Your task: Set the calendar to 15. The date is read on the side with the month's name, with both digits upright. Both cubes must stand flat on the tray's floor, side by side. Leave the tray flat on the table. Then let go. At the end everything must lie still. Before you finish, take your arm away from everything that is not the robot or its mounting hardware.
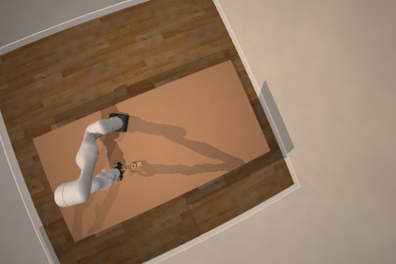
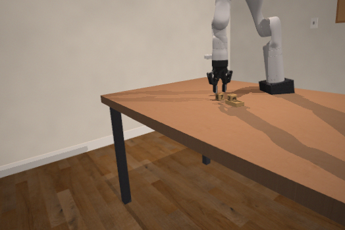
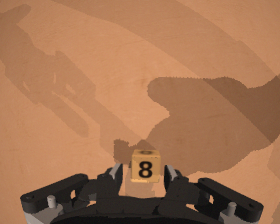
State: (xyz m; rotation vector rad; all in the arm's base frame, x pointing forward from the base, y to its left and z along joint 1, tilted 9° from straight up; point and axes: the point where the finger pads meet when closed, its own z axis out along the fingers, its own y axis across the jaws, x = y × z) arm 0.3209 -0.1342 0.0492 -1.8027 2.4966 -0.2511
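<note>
The wooden calendar tray lies 3 cm ahead of my hand, 10 cm to the left of it and 4 cm below it.
</note>
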